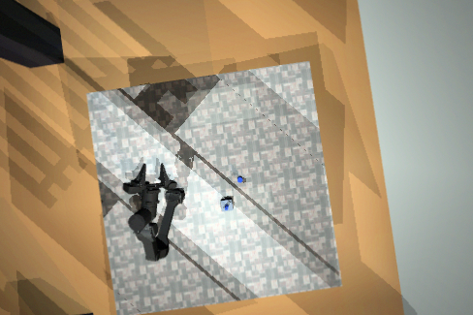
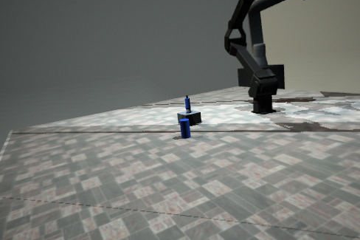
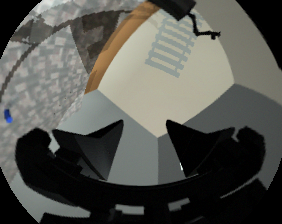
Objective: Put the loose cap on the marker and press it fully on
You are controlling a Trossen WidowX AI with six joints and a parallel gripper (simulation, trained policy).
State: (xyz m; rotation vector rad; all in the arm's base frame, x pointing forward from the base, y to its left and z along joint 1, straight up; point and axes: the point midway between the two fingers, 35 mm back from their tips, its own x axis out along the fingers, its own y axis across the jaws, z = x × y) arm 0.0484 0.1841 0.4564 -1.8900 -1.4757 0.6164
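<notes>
My gripper tip is now 430 mm above the blue cap, 300 mm short of it and 180 mm to the left of it. From my gripper tip the other things lie so: holder block: 440 mm below, 310 mm to the right, 210 mm ahead.
</notes>
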